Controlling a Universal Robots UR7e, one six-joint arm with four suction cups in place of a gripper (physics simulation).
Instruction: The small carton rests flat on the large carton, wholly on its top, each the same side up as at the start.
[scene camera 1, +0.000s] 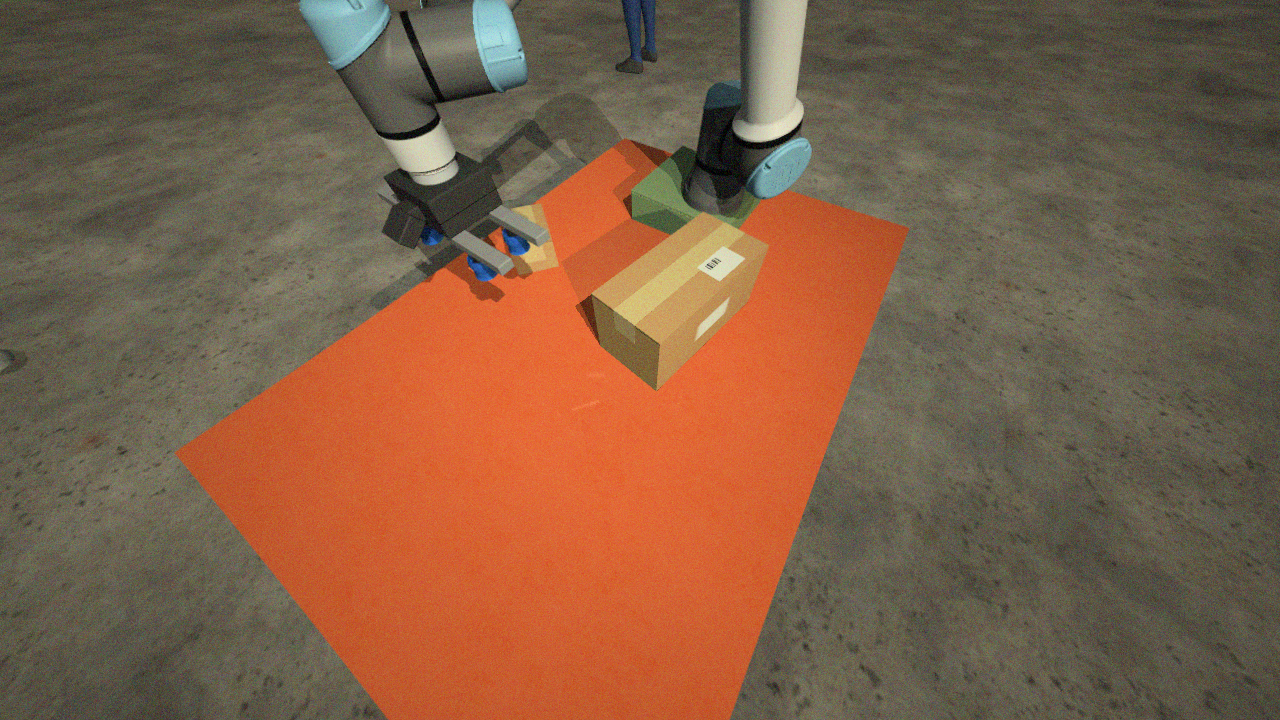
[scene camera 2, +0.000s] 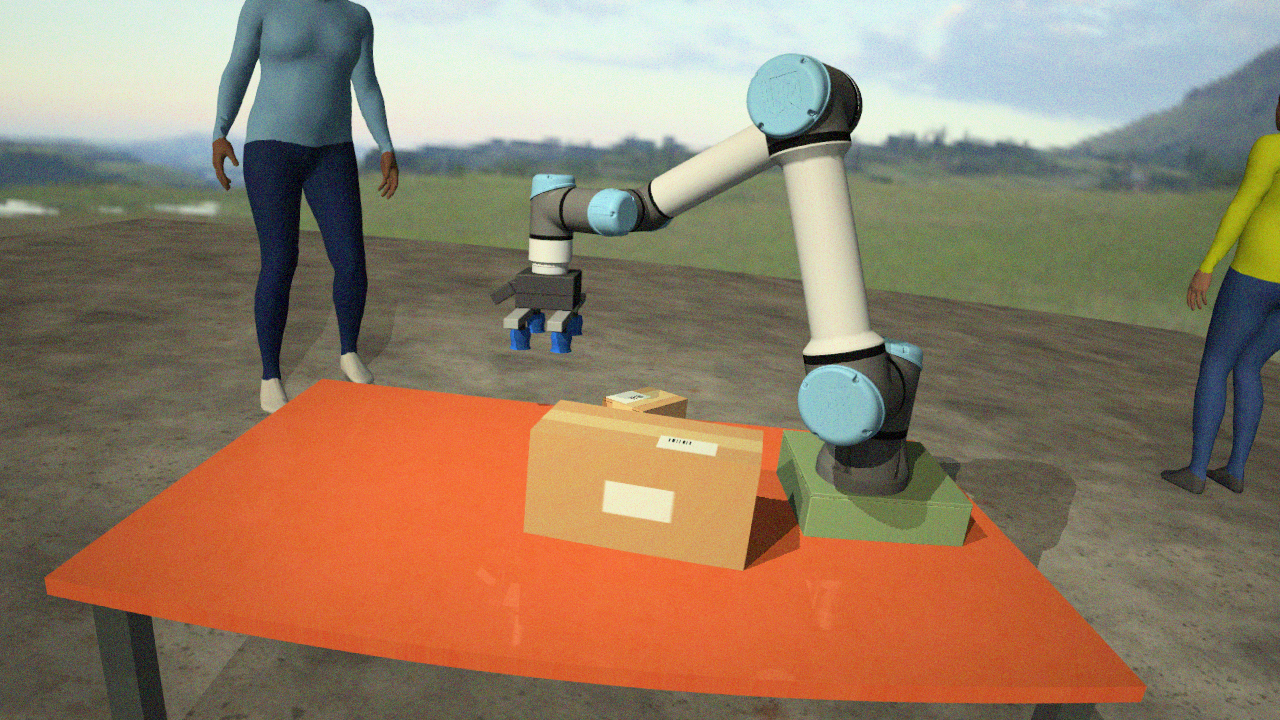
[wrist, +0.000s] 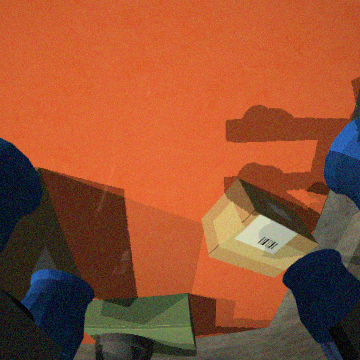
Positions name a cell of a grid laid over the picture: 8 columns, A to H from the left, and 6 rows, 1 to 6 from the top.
My suction head (scene camera 2: D3) carries nothing. The cup is 28 cm from the middle of a small carton (scene camera 2: E4). On the table rests a large carton (scene camera 2: E5).
The small carton also shows in scene camera 1 (scene camera 1: D3) and in the wrist view (wrist: F4). The large carton shows as well in scene camera 1 (scene camera 1: E3) and in the wrist view (wrist: A5). My suction head is seen too in scene camera 1 (scene camera 1: D3) and in the wrist view (wrist: H5).
